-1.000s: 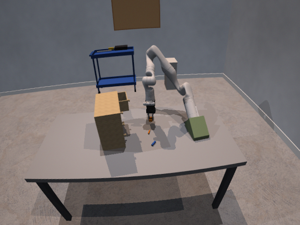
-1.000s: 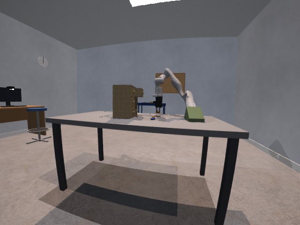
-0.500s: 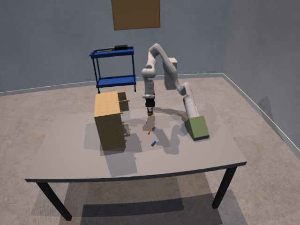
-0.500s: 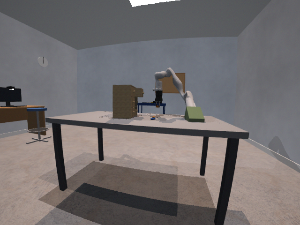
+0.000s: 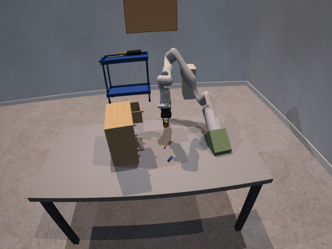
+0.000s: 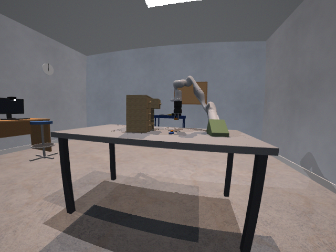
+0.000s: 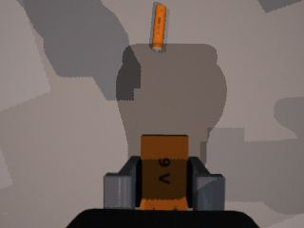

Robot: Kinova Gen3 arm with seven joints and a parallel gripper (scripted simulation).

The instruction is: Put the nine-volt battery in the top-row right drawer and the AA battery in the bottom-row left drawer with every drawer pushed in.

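Right now my hand is 10 mm short of the orange AA battery, 120 mm to the right of it and 110 mm above it. Round my hand: orange nine-volt battery: 10 mm to the right, 10 mm below; then blue cylindrical battery: 20 mm behind, 250 mm to the left, 110 mm below.
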